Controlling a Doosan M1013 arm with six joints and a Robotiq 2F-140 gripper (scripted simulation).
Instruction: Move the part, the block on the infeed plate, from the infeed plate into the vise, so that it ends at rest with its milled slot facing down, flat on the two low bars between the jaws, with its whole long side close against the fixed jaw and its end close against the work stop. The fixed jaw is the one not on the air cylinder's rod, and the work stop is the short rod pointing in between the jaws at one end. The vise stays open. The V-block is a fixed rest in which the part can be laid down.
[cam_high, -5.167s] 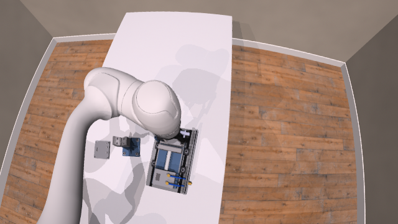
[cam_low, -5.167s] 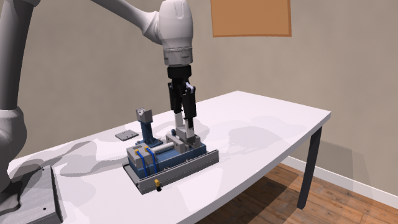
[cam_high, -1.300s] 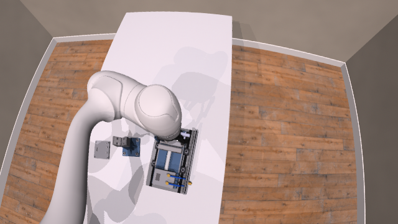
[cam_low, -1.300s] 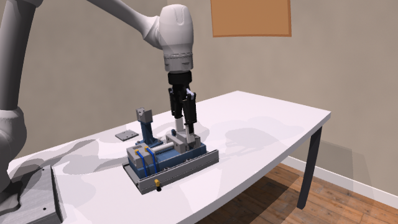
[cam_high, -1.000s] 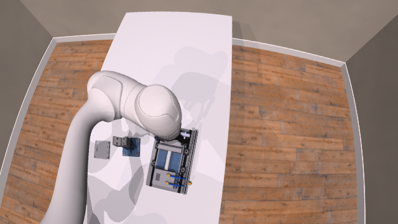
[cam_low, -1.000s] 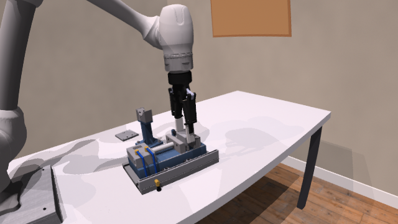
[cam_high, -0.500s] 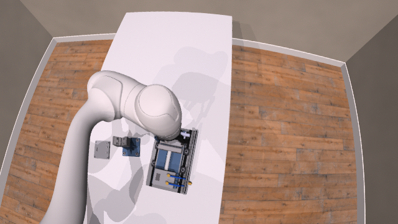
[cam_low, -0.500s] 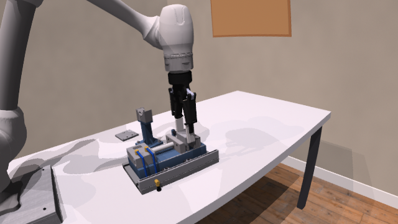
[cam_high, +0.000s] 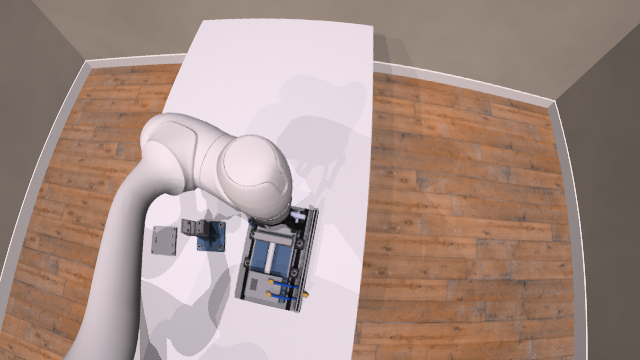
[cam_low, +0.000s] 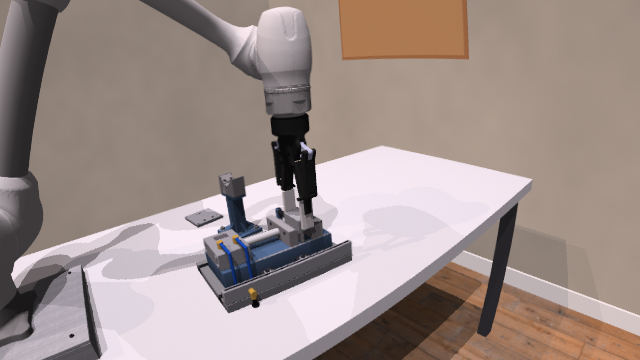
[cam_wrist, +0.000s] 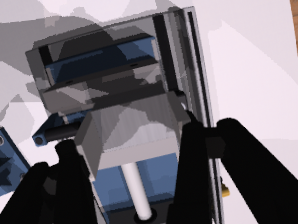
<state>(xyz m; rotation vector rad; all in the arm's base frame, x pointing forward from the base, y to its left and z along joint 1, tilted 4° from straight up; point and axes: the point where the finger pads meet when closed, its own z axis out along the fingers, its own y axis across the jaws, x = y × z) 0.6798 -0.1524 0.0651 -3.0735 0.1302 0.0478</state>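
Now: hand 3 cm above the part. Round my hand: fixed jaw 5 cm below, 3 cm ahead, 2 cm to the left; moving jaw 5 cm below, 3 cm behind, 2 cm to the left; cylinder rod 8 cm behind, 5 cm below, 3 cm to the left.
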